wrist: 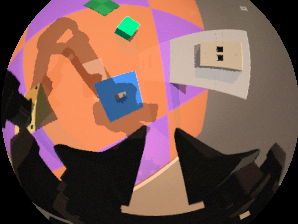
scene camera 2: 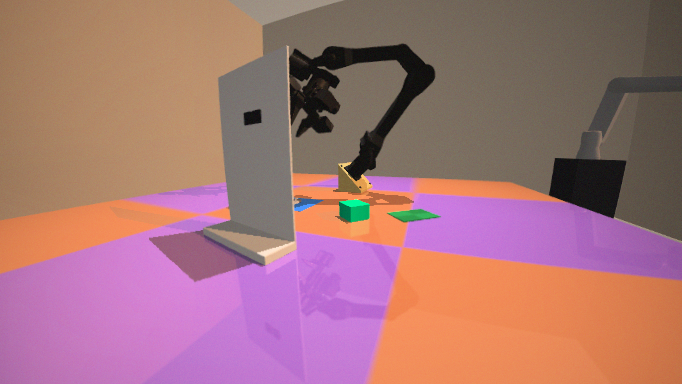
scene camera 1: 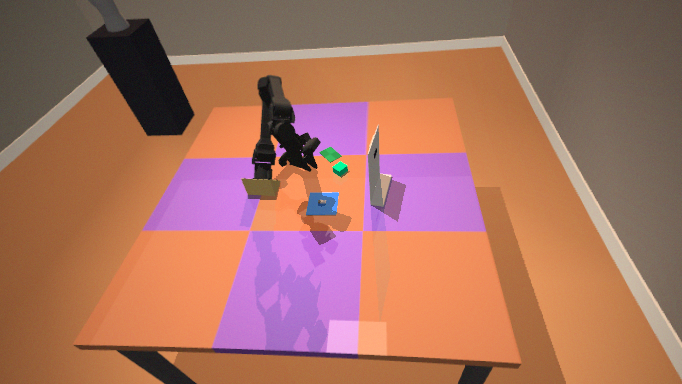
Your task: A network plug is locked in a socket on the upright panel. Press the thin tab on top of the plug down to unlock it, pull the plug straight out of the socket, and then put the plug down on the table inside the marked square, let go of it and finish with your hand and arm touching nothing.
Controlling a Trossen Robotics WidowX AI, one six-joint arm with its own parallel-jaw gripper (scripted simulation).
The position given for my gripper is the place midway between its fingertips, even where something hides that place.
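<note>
I see an upright grey panel [scene camera 2: 254, 102], and the wrist view shows the upright grey panel [wrist: 219, 60] too, as does scene camera 1 with the upright grey panel [scene camera 1: 379, 183]. My gripper [scene camera 2: 292, 132] is visible to me as well; the wrist view has my gripper [wrist: 160, 130], and in scene camera 1 there is my gripper [scene camera 1: 313, 169]. I can see a blue square [wrist: 106, 89].
</note>
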